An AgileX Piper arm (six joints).
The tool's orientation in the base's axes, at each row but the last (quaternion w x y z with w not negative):
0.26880 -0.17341 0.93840 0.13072
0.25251 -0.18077 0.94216 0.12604
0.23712 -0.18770 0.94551 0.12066
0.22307 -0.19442 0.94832 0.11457
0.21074 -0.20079 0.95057 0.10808
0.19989 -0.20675 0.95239 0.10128
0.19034 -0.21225 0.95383 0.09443
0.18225 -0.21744 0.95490 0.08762
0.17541 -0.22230 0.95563 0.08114
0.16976 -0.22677 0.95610 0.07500
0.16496 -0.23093 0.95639 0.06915
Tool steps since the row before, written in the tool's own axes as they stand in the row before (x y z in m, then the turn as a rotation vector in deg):
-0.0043 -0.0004 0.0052 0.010 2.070 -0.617
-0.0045 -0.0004 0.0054 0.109 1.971 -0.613
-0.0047 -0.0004 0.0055 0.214 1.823 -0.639
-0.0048 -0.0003 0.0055 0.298 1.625 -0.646
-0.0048 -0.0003 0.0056 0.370 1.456 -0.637
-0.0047 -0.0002 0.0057 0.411 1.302 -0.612
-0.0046 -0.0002 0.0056 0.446 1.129 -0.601
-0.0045 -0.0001 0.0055 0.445 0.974 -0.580
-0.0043 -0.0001 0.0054 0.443 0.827 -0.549
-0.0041 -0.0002 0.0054 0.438 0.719 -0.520
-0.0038 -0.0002 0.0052 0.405 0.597 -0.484
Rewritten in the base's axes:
0.0060 0.0025 -0.0020 -1.110 1.663 0.816
0.0061 0.0027 -0.0023 -1.149 1.548 0.747
0.0062 0.0028 -0.0025 -1.184 1.375 0.697
0.0062 0.0029 -0.0026 -1.173 1.168 0.638
0.0061 0.0030 -0.0029 -1.157 0.995 0.577
0.0059 0.0031 -0.0032 -1.116 0.850 0.520
0.0057 0.0030 -0.0033 -1.065 0.686 0.479
0.0055 0.0030 -0.0033 -0.989 0.553 0.447
0.0053 0.0029 -0.0034 -0.911 0.431 0.407
0.0051 0.0027 -0.0036 -0.849 0.344 0.375
0.0048 0.0025 -0.0036 -0.754 0.257 0.346

